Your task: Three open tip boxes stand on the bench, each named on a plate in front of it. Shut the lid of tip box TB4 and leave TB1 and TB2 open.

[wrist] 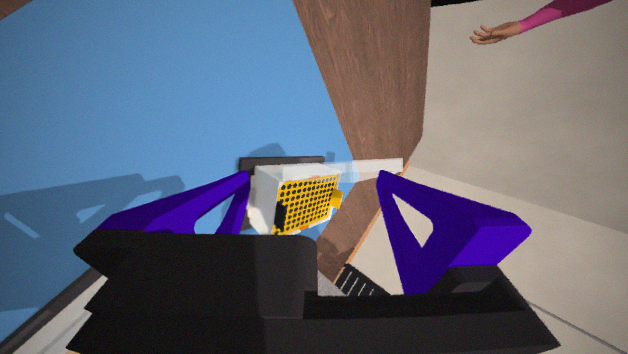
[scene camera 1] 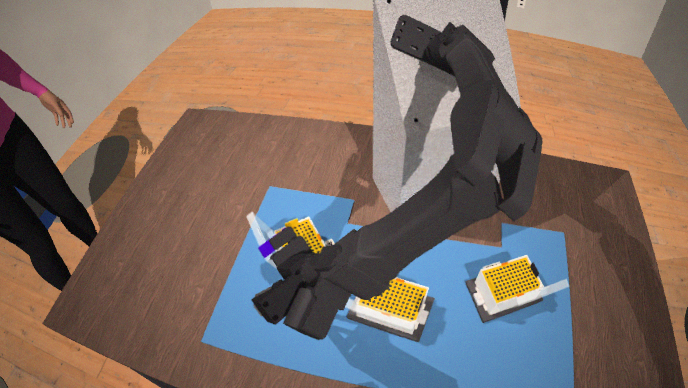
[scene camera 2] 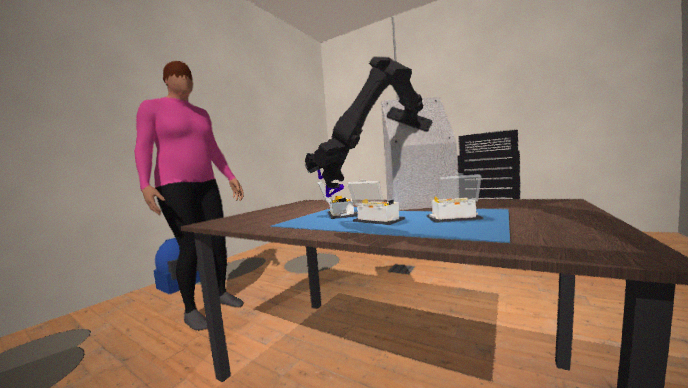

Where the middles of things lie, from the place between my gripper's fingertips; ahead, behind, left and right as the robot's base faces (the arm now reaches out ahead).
I see my gripper 11 cm past the tip box TB4 (wrist: 299,203), 6 cm above it and 3 cm to the left of it.
